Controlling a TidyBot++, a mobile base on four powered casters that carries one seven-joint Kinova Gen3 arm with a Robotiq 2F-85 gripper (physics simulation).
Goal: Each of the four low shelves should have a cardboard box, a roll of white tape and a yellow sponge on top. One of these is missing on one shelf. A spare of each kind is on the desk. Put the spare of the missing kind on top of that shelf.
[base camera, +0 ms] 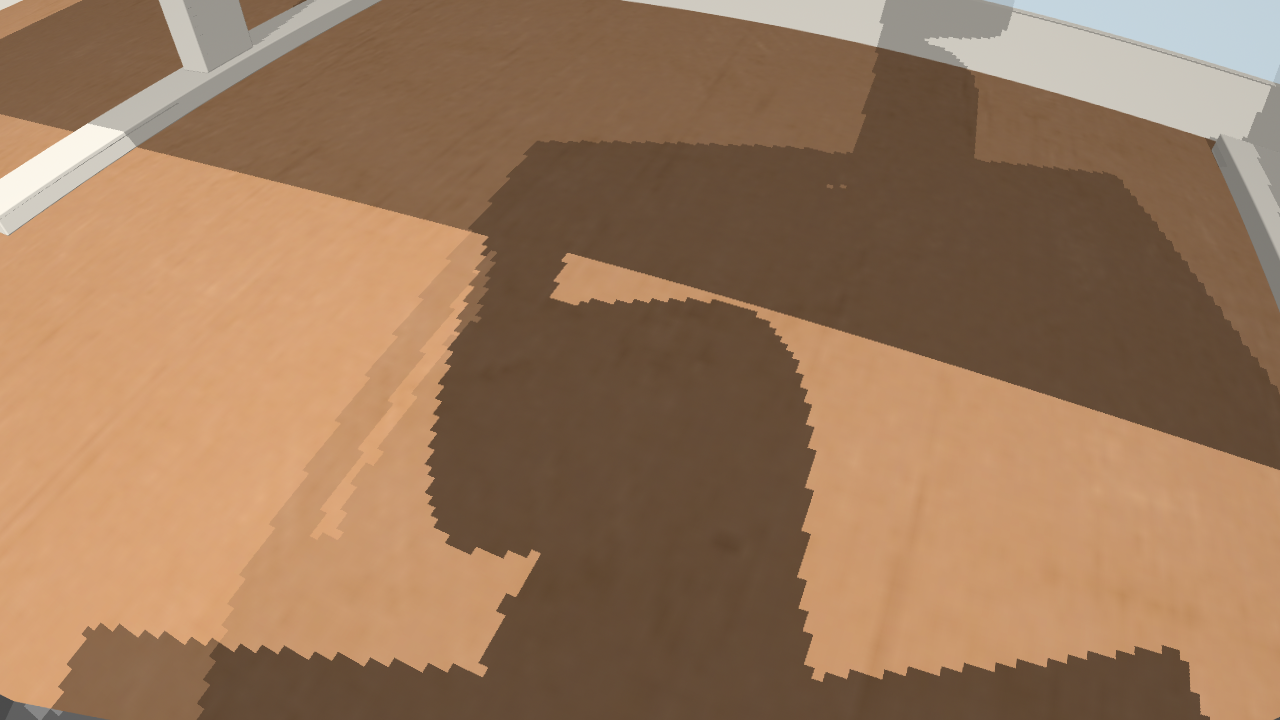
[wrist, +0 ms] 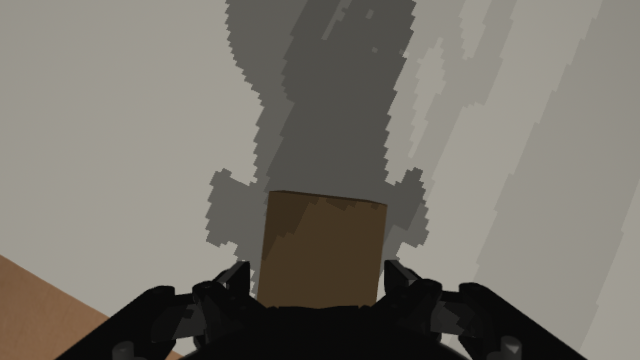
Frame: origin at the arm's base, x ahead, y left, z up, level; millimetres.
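Seen in the pictures: gripper, fingertip midpoint: (wrist: 317,276).
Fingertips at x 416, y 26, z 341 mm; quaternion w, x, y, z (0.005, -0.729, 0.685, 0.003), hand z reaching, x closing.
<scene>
A point is followed by its place in that frame.
A brown cardboard box (wrist: 322,250) @[x 440, y 25, z 374 mm] stands on a pale grey-white surface (wrist: 110,140) @[x 497, y 185, z 324 mm] in the wrist view. My gripper (wrist: 317,276) @[x 415, y 26, z 341 mm] is open around the box; a gap shows between each fingertip and the box's sides. The box's near end is hidden behind the dark gripper body. The roll of white tape and the yellow sponge do not show in either view.
The surface's edge runs across the lower left of the wrist view, with the wooden floor (wrist: 35,310) @[x -82, y 1121, z -396 mm] (base camera: 223,358) @[x 426, y 304, z -396 mm] beyond it. In the base camera view a white rail with a post (base camera: 210,40) @[x 899, y 537, z -335 mm] stands at the upper left, and a white panel (base camera: 1118,76) @[x 887, y -583, z -353 mm] at the back right.
</scene>
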